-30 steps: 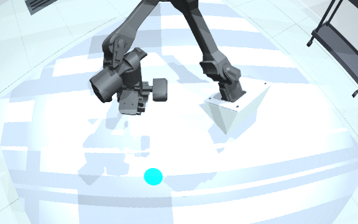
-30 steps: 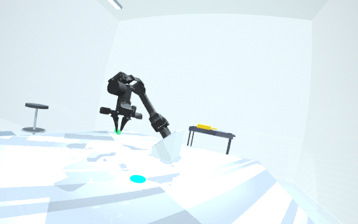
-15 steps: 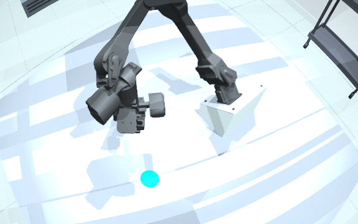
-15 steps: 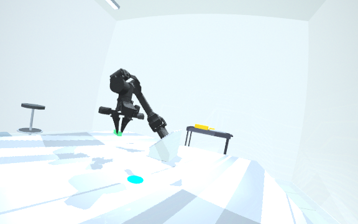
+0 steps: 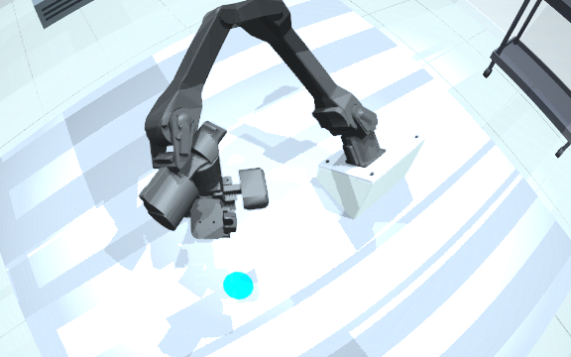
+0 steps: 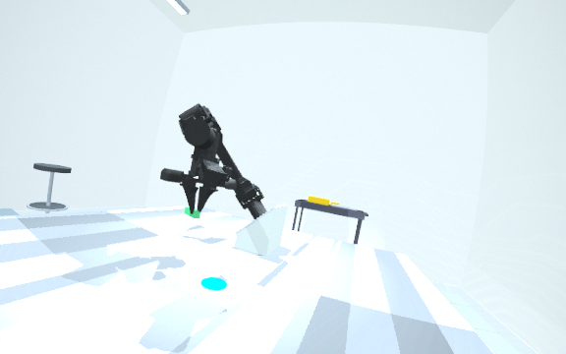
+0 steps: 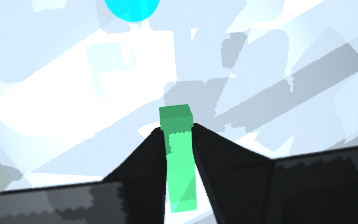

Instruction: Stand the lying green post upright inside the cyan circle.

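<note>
Now: gripper tip 140 mm above the cyan circle, 90 mm to the right of it and 30 mm short of it. Round my gripper tip: green post (20 mm to the right, 10 mm behind).
</note>
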